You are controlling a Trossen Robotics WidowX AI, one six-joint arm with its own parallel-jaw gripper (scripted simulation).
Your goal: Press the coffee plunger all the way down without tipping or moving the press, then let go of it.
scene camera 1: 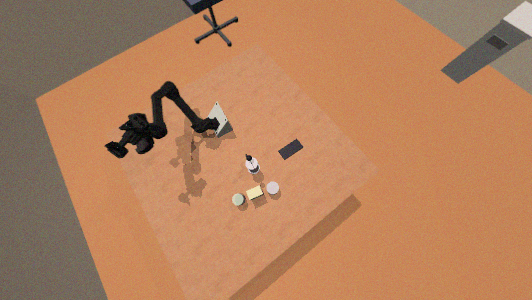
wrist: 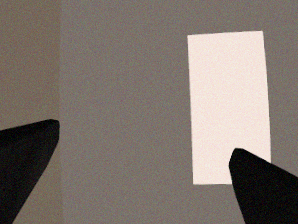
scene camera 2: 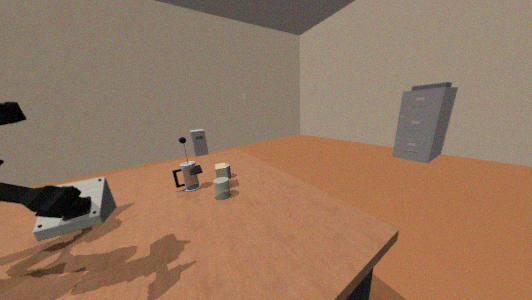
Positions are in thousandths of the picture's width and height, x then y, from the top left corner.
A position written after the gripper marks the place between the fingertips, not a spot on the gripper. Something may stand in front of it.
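Note:
Open and holding nothing, the gripper (scene camera 1: 211, 458) can also be seen in the wrist view (wrist: 495, 645).

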